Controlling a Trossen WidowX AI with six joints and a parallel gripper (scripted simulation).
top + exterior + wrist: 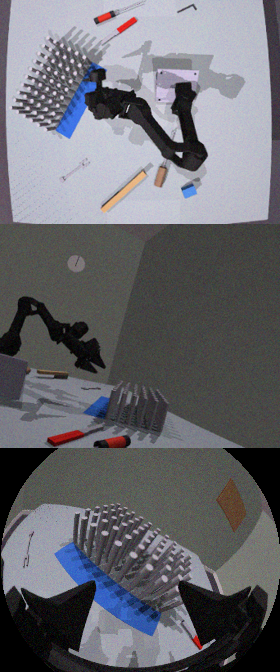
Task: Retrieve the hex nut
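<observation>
Now: the brown-handled hook tool 32 cm behind my gripper tip, 29 cm to the left of it and 14 cm below it. From my gripper tip the other things lie so: red-and-grey tool (13 cm behind, 28 cm to the right, 15 cm below); blue taped strip (6 cm ahead, 2 cm to the left, 15 cm below); hex nut (17 cm ahead, 10 cm to the right, 15 cm below).
</observation>
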